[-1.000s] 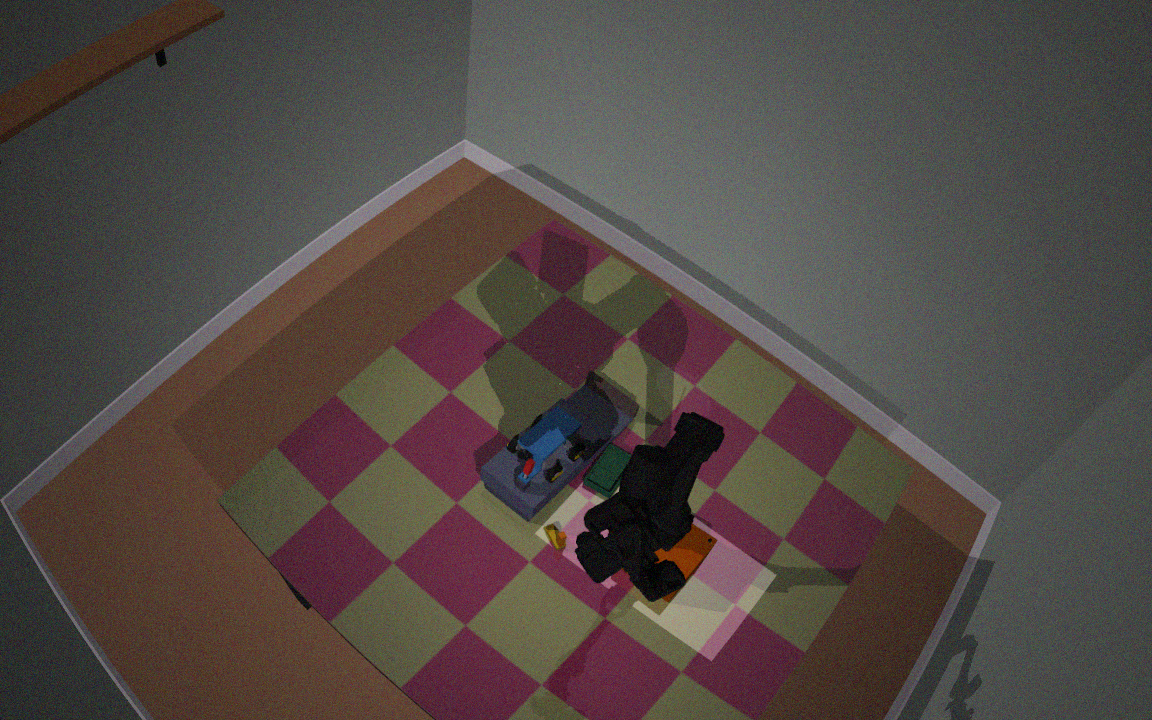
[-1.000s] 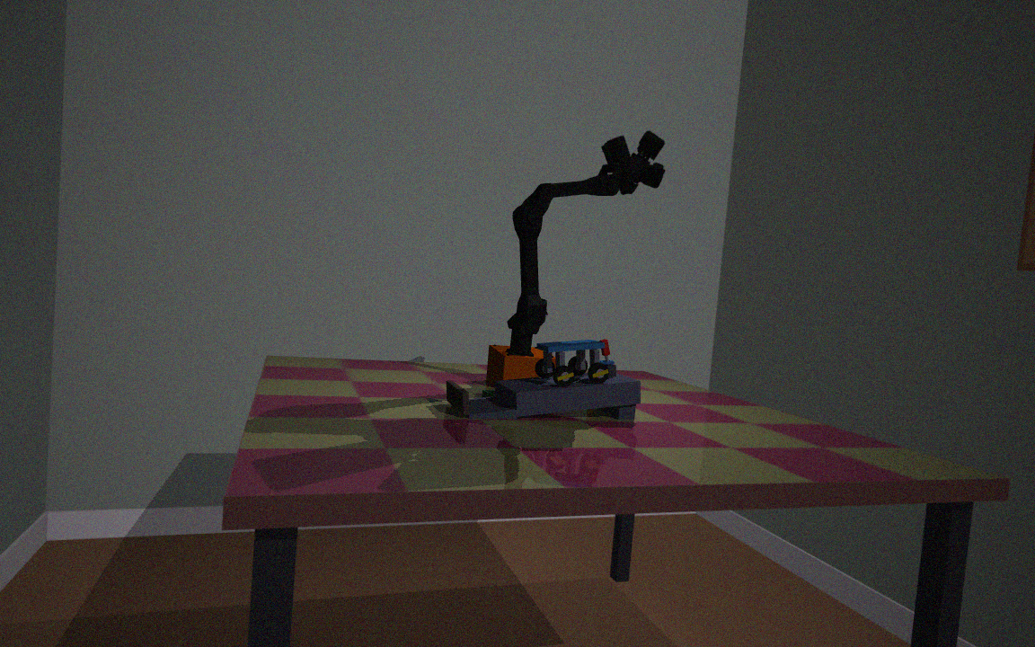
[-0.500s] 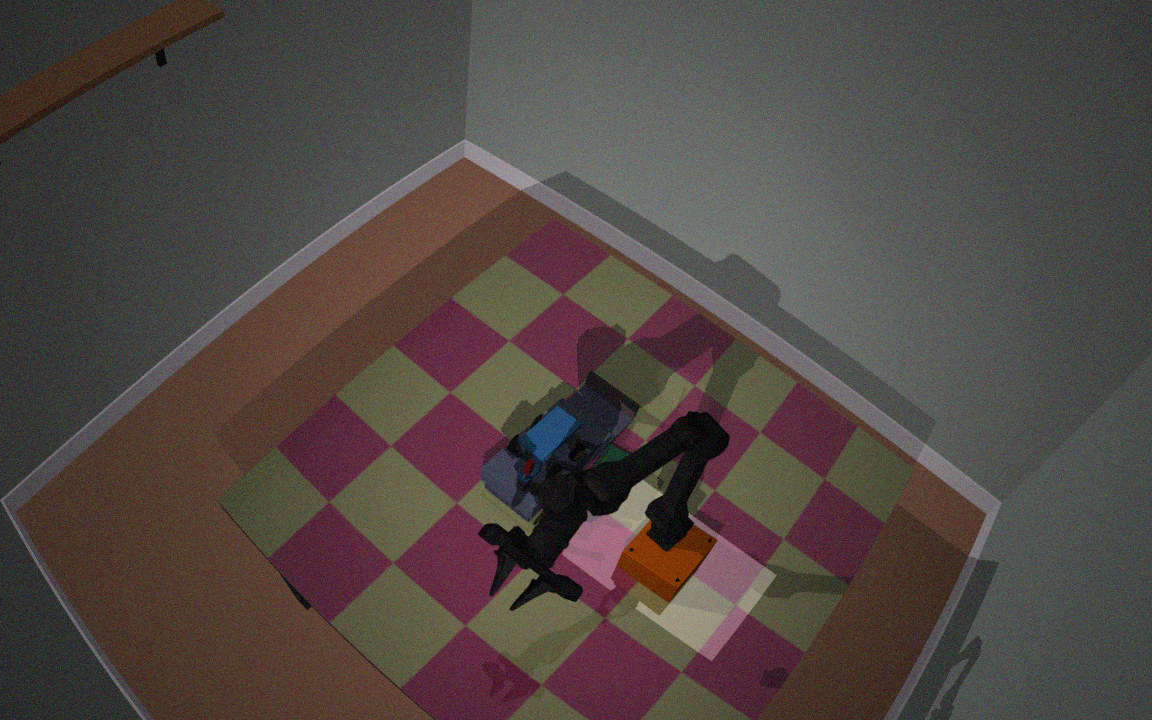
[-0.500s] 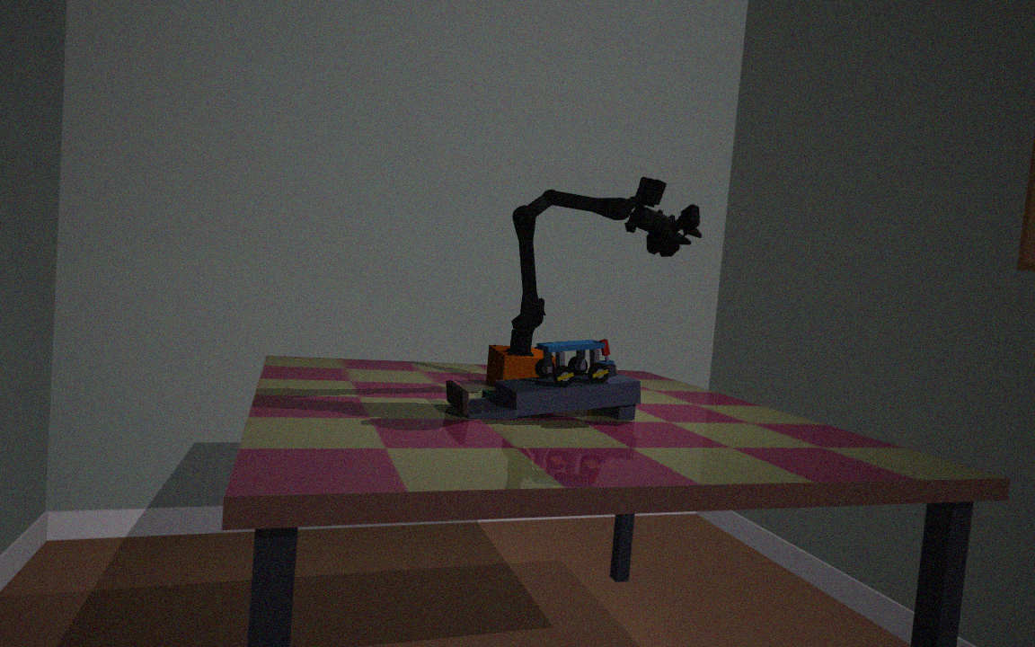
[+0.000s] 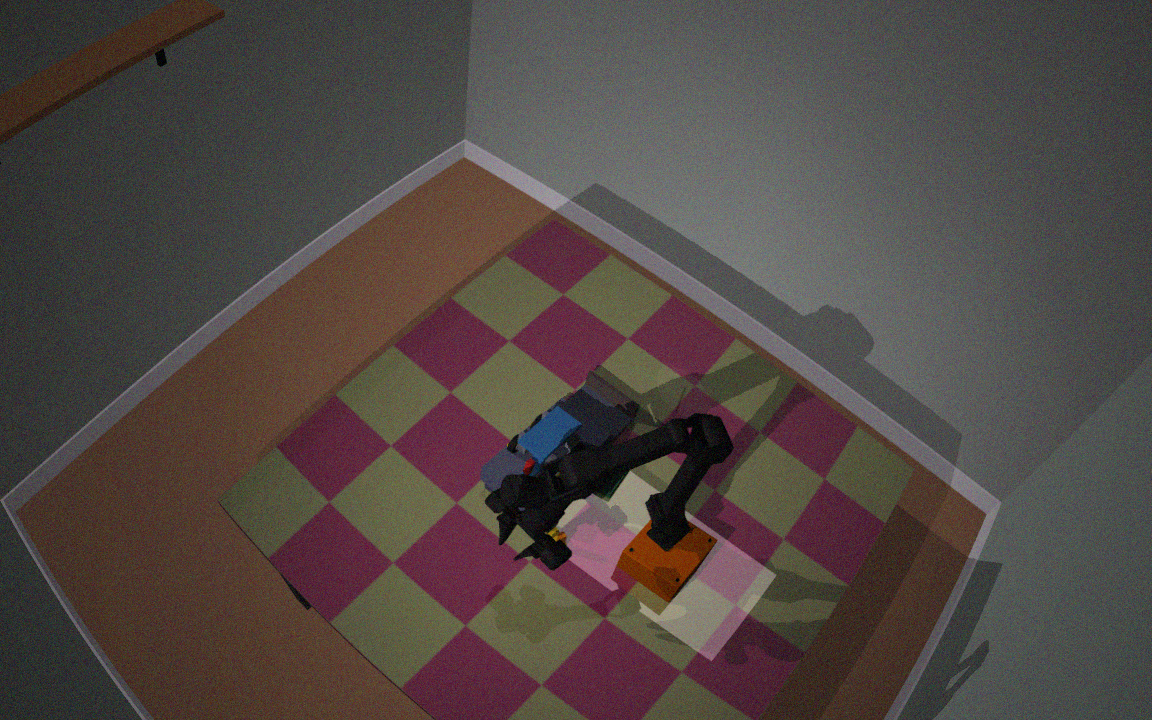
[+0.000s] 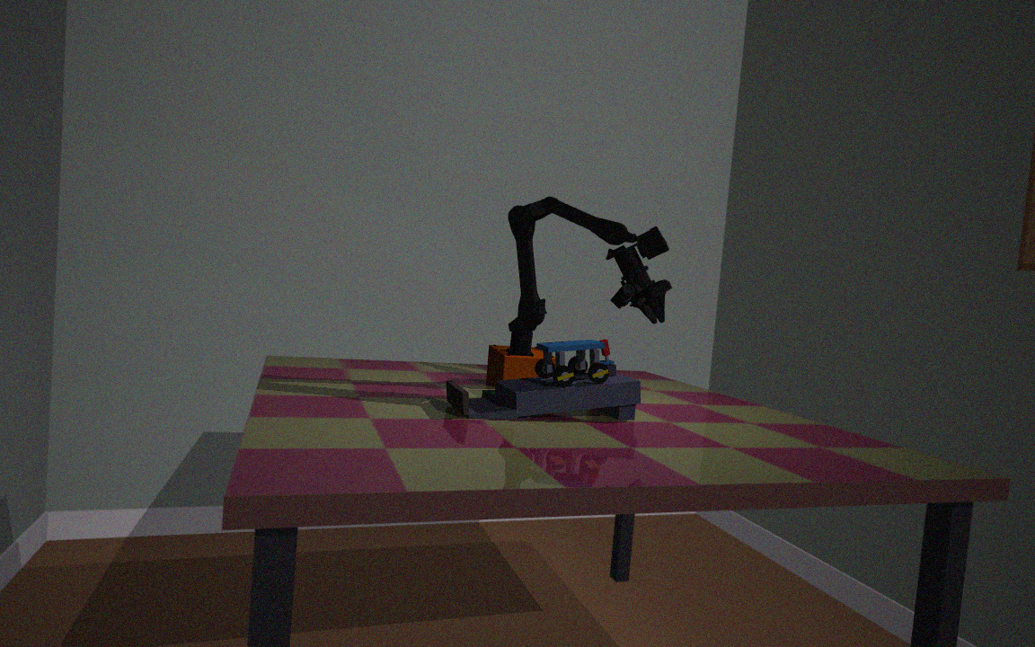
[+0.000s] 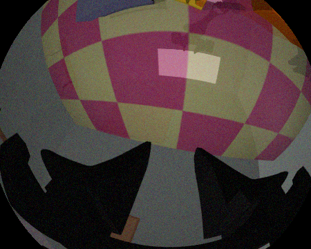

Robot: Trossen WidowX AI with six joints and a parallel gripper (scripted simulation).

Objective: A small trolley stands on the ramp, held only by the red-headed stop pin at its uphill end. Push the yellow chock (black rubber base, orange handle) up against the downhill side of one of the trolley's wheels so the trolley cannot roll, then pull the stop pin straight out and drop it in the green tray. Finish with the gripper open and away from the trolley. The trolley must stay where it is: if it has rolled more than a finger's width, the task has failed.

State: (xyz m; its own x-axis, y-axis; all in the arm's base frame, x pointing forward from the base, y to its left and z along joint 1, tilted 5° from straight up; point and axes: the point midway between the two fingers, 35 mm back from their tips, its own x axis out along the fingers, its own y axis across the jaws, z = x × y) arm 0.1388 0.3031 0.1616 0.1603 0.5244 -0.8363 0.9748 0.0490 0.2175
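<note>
The yellow chock is 190 mm below my gripper tip, 170 mm to the right of it and 20 mm ahead of it. Round my gripper tip: green tray (380 mm to the right, 220 mm below, 70 mm ahead); then red-headed stop pin (180 mm to the right, 140 mm ahead, 80 mm below); then blue-topped trolley (270 mm to the right, 170 mm ahead, 100 mm below).
</note>
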